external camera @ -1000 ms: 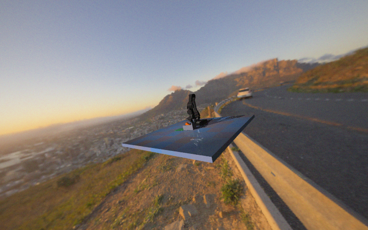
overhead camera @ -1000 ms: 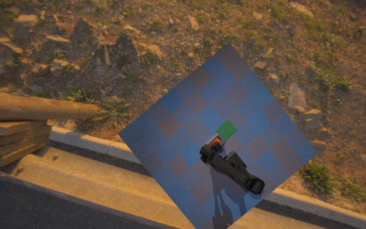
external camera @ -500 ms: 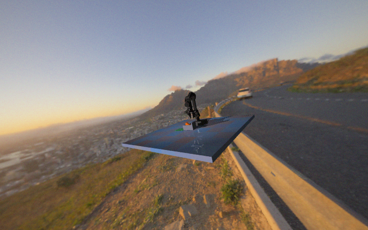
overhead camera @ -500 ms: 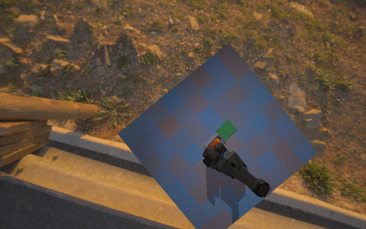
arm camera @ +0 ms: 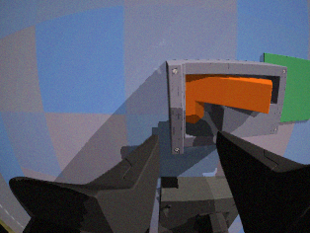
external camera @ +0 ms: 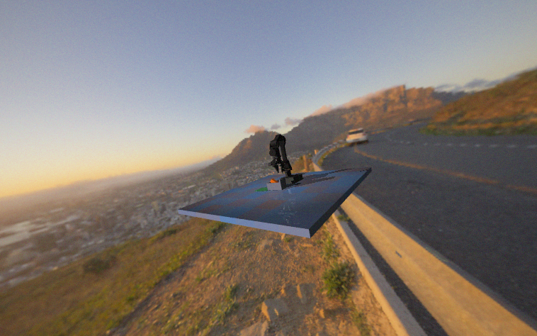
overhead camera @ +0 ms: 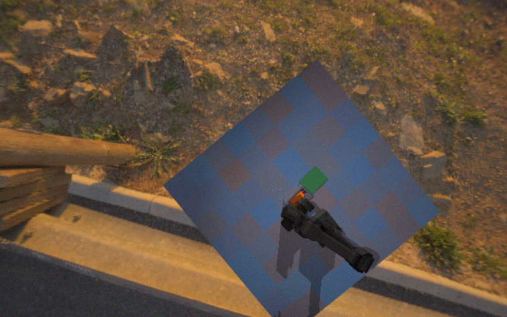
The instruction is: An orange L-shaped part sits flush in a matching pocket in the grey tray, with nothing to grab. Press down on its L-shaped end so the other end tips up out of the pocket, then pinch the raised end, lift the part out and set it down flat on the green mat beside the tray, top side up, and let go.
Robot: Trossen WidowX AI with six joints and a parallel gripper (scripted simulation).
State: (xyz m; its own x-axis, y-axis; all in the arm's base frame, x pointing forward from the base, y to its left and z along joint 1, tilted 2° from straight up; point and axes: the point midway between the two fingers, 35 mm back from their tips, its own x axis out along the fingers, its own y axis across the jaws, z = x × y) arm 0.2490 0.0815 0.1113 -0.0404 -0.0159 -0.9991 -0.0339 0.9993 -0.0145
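The orange L-shaped part is 40 mm to the right of my gripper tip and 100 mm below it. Also, from my gripper tip: green mat (220 mm to the right, 160 mm below).
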